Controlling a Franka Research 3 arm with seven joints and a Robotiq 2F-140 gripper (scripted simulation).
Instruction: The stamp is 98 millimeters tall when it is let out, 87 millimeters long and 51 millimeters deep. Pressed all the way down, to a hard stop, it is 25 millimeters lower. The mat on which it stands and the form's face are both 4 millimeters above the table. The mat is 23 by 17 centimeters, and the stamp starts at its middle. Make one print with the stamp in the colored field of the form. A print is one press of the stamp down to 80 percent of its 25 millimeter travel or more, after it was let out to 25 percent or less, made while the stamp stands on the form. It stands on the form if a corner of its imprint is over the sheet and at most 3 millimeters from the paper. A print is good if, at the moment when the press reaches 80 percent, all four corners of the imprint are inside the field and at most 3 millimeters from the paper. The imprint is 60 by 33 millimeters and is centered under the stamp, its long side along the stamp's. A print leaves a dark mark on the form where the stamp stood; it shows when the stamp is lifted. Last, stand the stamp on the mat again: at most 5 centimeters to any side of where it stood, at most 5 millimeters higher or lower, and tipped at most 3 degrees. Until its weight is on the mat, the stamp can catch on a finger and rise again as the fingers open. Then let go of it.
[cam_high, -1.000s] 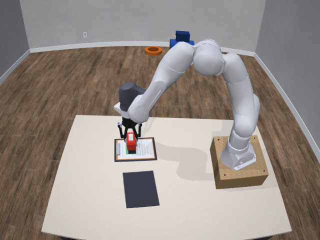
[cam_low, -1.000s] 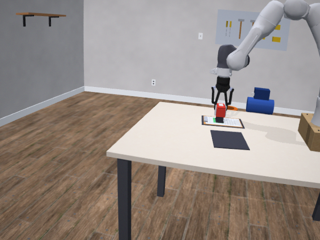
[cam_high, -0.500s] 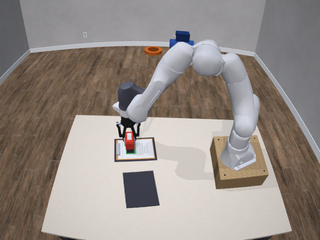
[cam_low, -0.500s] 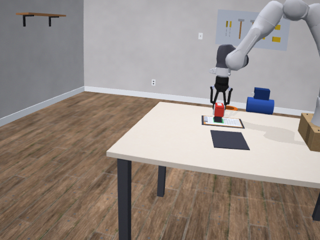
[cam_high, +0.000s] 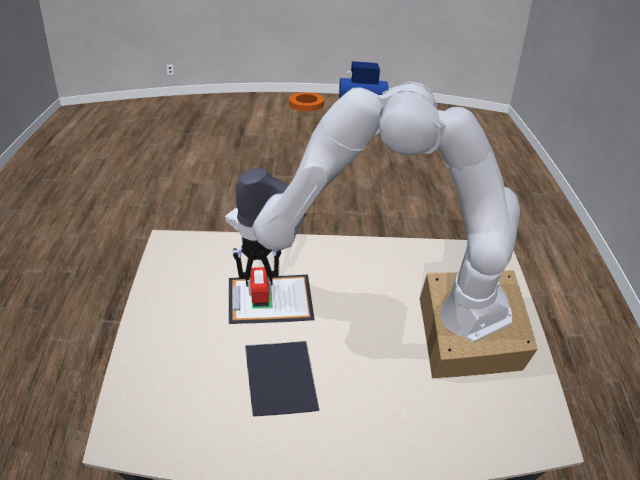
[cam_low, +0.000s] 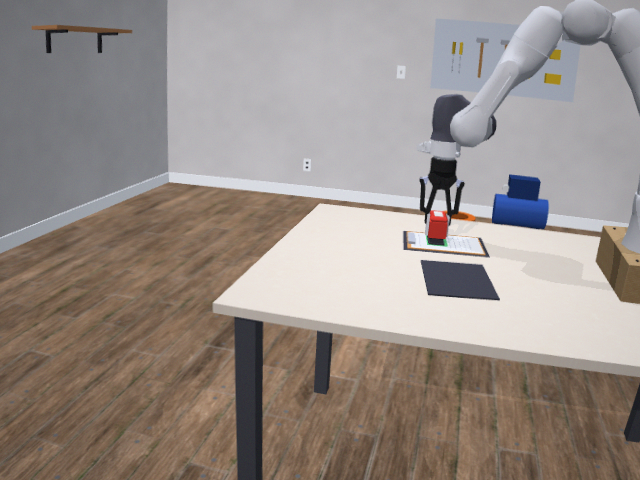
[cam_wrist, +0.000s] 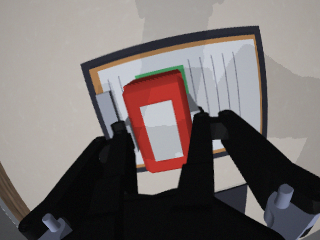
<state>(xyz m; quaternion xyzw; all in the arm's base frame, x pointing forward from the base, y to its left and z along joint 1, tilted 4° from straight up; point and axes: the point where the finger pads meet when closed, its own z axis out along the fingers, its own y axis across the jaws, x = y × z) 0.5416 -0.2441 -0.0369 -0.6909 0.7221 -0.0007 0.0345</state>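
The stamp lies 10 mm below my hand. Also, from my hand: form (10 mm behind, 10 mm to the left, 50 mm below); mat (20 mm behind, 300 mm to the left, 50 mm below).
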